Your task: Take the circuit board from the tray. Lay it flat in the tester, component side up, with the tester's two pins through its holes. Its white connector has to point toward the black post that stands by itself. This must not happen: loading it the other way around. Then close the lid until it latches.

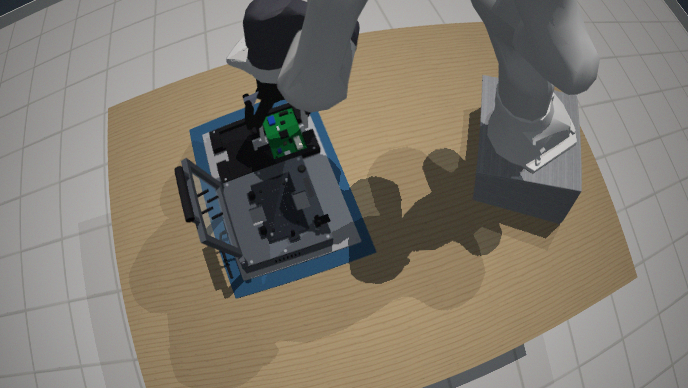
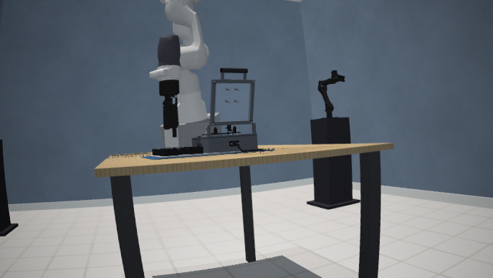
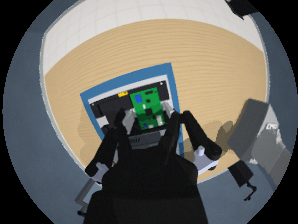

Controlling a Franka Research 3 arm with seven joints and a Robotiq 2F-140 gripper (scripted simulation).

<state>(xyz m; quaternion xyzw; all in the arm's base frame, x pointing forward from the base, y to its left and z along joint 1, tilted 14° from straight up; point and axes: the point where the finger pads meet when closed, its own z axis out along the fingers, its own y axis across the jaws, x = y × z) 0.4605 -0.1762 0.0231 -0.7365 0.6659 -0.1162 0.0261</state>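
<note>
Right now my hand is 40 mm above the green circuit board. Round my hand: black post: 20 mm behind, 230 mm to the left, 30 mm above; see-through lid: 170 mm ahead, 190 mm to the left, 130 mm above.
</note>
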